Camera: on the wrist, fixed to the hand. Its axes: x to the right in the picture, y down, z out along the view.
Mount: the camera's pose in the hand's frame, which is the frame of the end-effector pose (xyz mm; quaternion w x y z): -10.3 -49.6 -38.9 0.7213 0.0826 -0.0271 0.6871
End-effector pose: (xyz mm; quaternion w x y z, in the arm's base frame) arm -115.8 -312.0 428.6 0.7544 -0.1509 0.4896 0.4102
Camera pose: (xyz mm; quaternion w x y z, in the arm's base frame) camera -103.6 -372.0 410.4 0.2881 0.3010 0.4703 0.7780
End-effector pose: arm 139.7 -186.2 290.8 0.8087 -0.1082 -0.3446 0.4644
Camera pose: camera 195.4 -216.1 281.9 0.2638 -0.2354 -0.1578 0.9220
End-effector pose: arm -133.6 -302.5 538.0 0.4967 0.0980 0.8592 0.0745
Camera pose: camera -167.0 -354.3 554.7 0.3223 0.7041 0.5451 0.3214
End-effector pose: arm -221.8 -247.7 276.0 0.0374 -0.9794 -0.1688 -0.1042
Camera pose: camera -255.5 -208.6 313.6 0.1749 -0.8222 0.5416 -0.0090
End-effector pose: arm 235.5 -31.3 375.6 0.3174 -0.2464 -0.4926 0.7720
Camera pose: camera 281.7 0.2 406.5 0.2945 0.4690 0.1308 -0.8223
